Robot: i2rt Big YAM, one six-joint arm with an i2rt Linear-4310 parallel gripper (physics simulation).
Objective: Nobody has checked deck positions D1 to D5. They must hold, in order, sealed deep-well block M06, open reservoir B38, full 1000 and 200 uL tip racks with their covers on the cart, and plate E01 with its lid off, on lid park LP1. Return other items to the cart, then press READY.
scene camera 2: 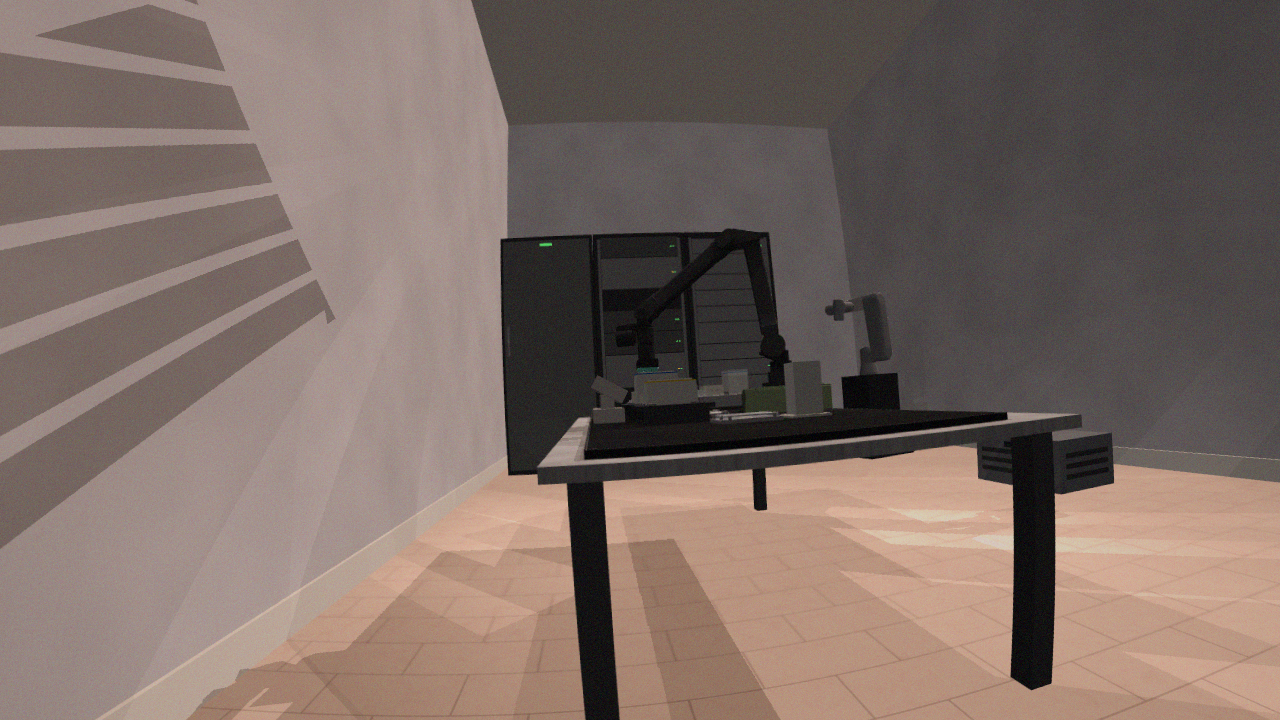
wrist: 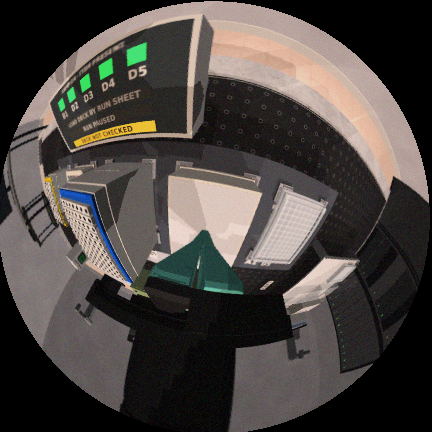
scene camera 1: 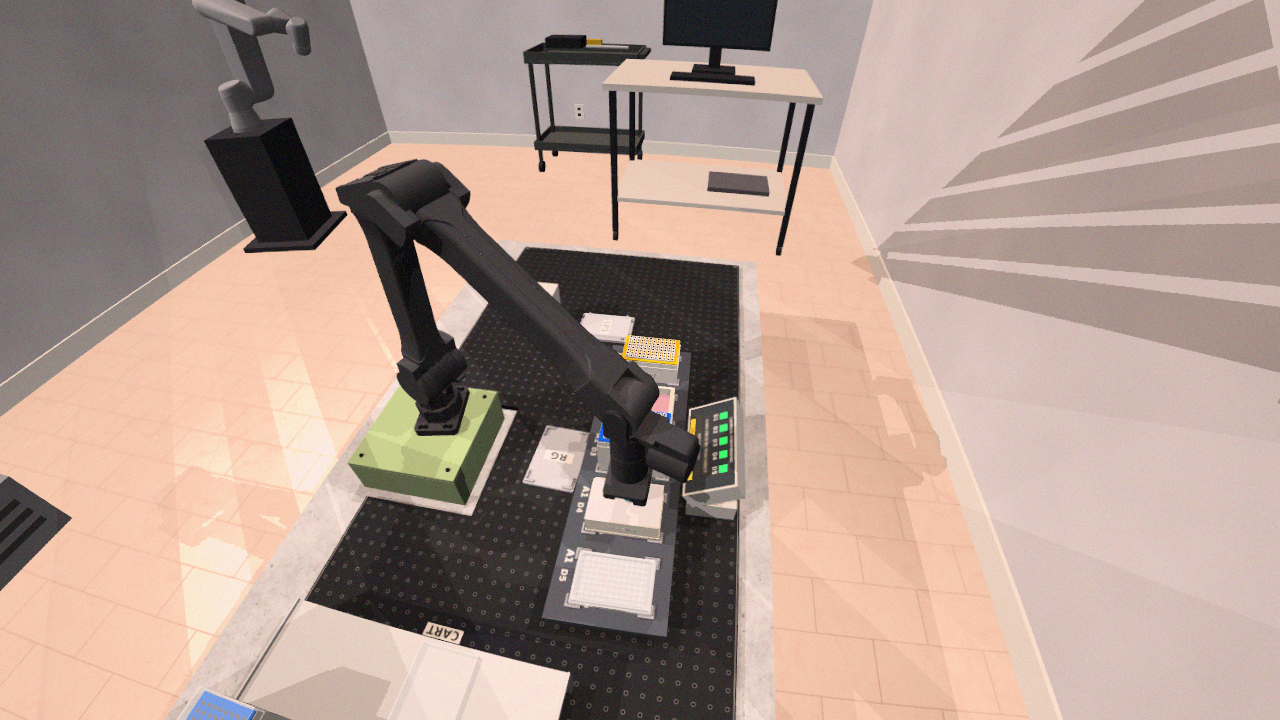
Labels:
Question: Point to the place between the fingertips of the gripper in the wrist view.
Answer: At 203, 234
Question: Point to a cart tray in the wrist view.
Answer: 324, 268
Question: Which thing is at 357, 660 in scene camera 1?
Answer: A cart tray.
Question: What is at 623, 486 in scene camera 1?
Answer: The gripper.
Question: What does the gripper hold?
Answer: Nothing.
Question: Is the gripper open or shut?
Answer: Shut.

